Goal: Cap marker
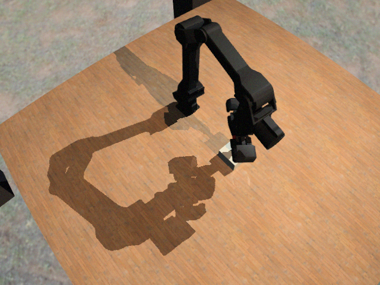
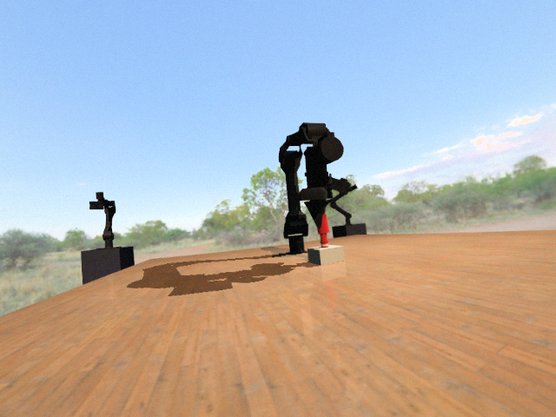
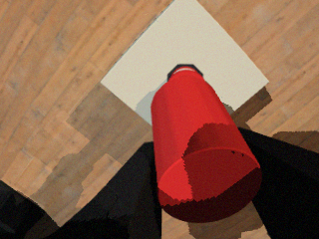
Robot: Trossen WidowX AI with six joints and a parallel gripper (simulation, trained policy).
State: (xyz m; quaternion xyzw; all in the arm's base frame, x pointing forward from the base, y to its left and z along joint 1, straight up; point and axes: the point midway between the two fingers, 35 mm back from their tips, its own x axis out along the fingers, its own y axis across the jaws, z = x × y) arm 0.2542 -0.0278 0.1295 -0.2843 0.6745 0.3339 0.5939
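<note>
My gripper tip is 80 mm above the pale holder block and 10 mm to the right of it. The rest, counted from my gripper tip: red cap (10 mm above).
</note>
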